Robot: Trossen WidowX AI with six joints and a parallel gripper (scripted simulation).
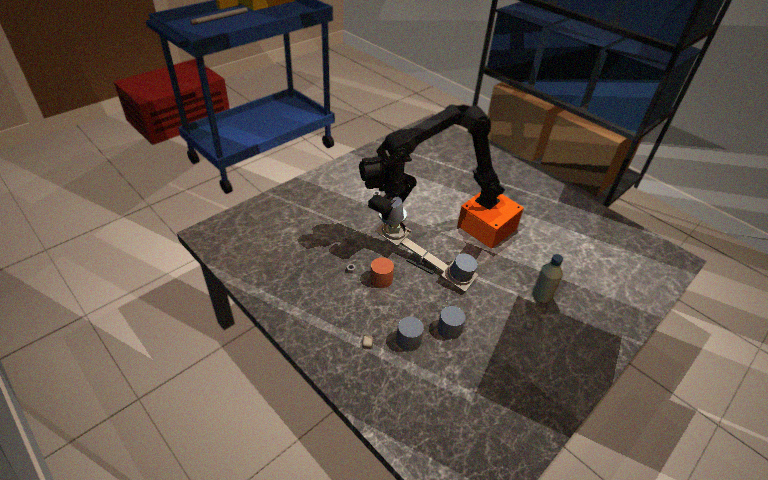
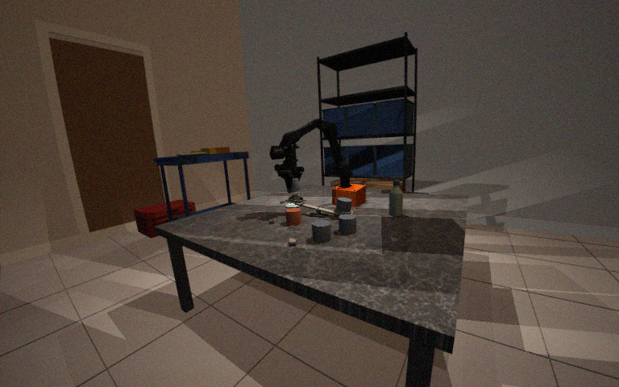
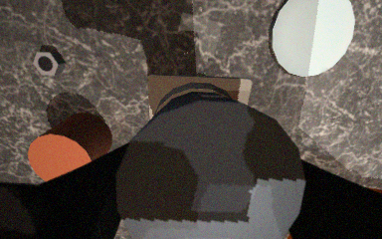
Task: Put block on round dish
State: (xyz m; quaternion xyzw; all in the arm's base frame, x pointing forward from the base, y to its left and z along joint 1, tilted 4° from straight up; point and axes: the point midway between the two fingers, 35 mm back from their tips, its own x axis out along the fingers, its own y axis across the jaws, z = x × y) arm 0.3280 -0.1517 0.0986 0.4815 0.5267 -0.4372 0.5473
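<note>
The green block is 10 mm to the left of my gripper tip and 60 mm below it. The rest, counted from my gripper tip: blue-grey cup (50 mm behind, 290 mm to the left, 80 mm below); orange-red cup (150 mm ahead, 90 mm to the left, 110 mm below); pale round dish (120 mm behind, 100 mm to the right, 140 mm below).
</note>
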